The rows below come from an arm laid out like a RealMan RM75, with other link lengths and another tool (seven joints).
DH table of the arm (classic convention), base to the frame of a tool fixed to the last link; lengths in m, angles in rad. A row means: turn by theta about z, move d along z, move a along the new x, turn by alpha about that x. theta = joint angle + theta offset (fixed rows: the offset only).
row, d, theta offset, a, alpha
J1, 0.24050, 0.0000, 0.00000, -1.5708
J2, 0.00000, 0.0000, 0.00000, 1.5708
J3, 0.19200, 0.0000, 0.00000, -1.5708
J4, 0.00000, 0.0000, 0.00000, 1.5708
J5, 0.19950, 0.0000, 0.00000, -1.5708
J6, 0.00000, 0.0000, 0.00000, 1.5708
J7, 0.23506, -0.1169, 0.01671, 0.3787
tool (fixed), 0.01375, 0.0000, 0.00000, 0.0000
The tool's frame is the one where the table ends.
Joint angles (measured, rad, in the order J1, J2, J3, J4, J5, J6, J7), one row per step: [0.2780 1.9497 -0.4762 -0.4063 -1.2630 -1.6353 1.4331]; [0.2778 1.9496 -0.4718 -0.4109 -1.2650 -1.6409 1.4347]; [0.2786 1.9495 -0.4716 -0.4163 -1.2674 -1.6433 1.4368]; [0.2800 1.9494 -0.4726 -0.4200 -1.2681 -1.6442 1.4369]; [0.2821 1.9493 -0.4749 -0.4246 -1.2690 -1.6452 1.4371]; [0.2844 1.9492 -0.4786 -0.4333 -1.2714 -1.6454 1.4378]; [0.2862 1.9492 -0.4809 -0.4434 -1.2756 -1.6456 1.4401]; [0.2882 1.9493 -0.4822 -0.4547 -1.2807 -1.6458 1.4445]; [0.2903 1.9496 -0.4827 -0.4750 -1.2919 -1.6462 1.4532]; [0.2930 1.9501 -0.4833 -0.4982 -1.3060 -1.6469 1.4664]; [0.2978 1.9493 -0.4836 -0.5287 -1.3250 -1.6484 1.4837]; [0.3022 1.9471 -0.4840 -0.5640 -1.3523 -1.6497 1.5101]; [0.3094 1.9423 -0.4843 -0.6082 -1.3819 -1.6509 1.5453]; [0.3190 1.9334 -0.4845 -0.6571 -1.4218 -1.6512 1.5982]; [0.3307 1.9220 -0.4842 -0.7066 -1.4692 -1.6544 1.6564]
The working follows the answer.
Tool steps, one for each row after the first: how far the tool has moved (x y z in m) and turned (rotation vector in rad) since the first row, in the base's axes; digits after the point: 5 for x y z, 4 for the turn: [-0.00110 -0.00049 0.00148 0.0030 -0.0015 0.0055]; [-0.00233 -0.00046 0.00190 0.0020 -0.0049 0.0106]; [-0.00342 -0.00012 0.00214 0.0019 -0.0084 0.0148]; [-0.00499 0.00037 0.00216 0.0008 -0.0129 0.0207]; [-0.00695 0.00107 0.00215 -0.0014 -0.0214 0.0282]; [-0.00870 0.00165 0.00224 -0.0043 -0.0301 0.0350]; [-0.01054 0.00227 0.00252 -0.0077 -0.0381 0.0418]; [-0.01306 0.00296 0.00293 -0.0143 -0.0521 0.0514]; [-0.01605 0.00365 0.00298 -0.0249 -0.0661 0.0620]; [-0.02016 0.00472 0.00347 -0.0382 -0.0862 0.0768]; [-0.02382 0.00542 0.00308 -0.0612 -0.1085 0.0895]; [-0.02857 0.00685 0.00432 -0.0860 -0.1353 0.1041]; [-0.03284 0.00844 0.00515 -0.1250 -0.1617 0.1131]; [-0.03668 0.00961 0.00529 -0.1713 -0.1916 0.1189]
Tool pose at each row, in the base's axes (x y z in m, rotation vector in rad; rounded; the steps above come from the unrounded poses): [0.23527 0.35264 0.11945 -1.4522 0.9393 1.1151]; [0.23418 0.35214 0.12093 -1.4538 0.9328 1.1188]; [0.23294 0.35218 0.12135 -1.4592 0.9278 1.1195]; [0.23185 0.35252 0.12160 -1.4634 0.9227 1.1196]; [0.23028 0.35300 0.12161 -1.4698 0.9166 1.1198]; [0.22833 0.35371 0.12160 -1.4799 0.9074 1.1175]; [0.22657 0.35428 0.12169 -1.4901 0.8989 1.1144]; [0.22474 0.35491 0.12197 -1.5003 0.8912 1.1116]; [0.22221 0.35559 0.12239 -1.5175 0.8795 1.1047]; [0.21923 0.35628 0.12243 -1.5383 0.8698 1.0972]; [0.21511 0.35736 0.12292 -1.5664 0.8547 1.0864]; [0.21146 0.35805 0.12253 -1.6018 0.8458 1.0688]; [0.20670 0.35948 0.12378 -1.6414 0.8332 1.0477]; [0.20243 0.36107 0.12461 -1.6888 0.8336 1.0175]; [0.19859 0.36225 0.12475 -1.7409 0.8378 0.9785]

